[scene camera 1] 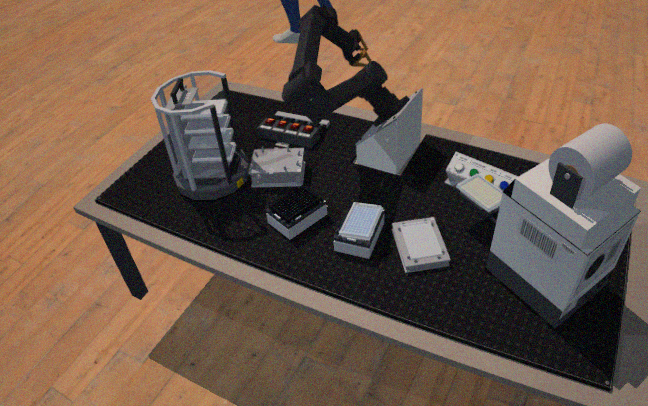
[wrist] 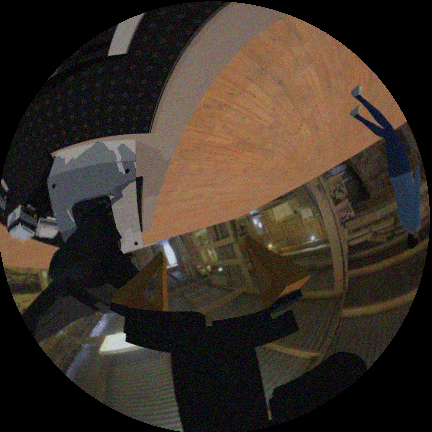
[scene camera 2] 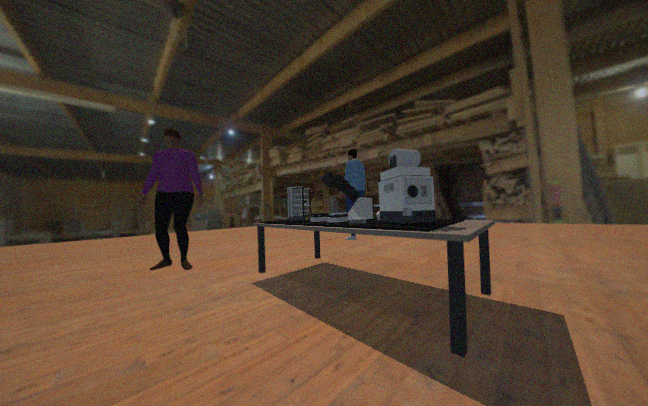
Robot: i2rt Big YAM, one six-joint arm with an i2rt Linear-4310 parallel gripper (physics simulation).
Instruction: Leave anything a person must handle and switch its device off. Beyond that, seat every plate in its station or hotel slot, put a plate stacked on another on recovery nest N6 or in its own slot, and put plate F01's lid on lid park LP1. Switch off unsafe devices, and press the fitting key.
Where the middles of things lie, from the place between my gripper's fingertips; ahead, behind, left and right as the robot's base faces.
My gripper is now 57 cm short of the black plate (scene camera 1: 301, 200), 18 cm above it and 4 cm to the right of it. The rest, counted from my hand: flat pad (scene camera 1: 445, 257) (51 cm ahead, 40 cm to the left, 22 cm below); plate hotel (scene camera 1: 193, 139) (52 cm ahead, 32 cm to the right, 7 cm below); pale blue well plate (scene camera 1: 360, 223) (55 cm ahead, 24 cm to the left, 18 cm below).
